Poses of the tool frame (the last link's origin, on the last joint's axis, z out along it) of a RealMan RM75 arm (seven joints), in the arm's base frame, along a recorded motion.
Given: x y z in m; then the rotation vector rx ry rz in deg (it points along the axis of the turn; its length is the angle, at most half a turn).
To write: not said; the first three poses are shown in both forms.
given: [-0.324 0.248 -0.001 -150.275 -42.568 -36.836]
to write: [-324 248 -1 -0.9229 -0.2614 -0.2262 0.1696]
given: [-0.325 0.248 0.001 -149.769 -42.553 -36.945]
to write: [-325 248 1 -0.9217 -0.2619 -0.2274 0.1735]
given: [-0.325 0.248 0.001 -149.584 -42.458 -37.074]
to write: [-325 248 1 -0.9213 -0.2615 -0.2284 0.1749]
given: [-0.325 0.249 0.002 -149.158 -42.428 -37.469]
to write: [-325 249 2 -0.9201 -0.2617 -0.2311 0.1776]
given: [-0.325 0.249 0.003 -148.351 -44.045 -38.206]
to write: [-325 249 3 -0.9157 -0.2719 -0.2358 0.1788]
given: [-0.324 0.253 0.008 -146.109 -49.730 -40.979]
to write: [-324 253 8 -0.9006 -0.3065 -0.2526 0.1763]
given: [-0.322 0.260 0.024 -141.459 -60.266 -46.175]
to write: [-322 260 24 -0.8684 -0.3700 -0.2835 0.1690]
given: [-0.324 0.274 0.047 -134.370 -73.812 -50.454]
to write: [-324 274 47 -0.8216 -0.4513 -0.3085 0.1616]
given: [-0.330 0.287 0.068 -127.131 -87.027 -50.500]
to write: [-330 287 68 -0.7746 -0.5303 -0.3077 0.1553]
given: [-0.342 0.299 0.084 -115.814 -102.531 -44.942]
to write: [-342 299 84 -0.7092 -0.6279 -0.2752 0.1644]
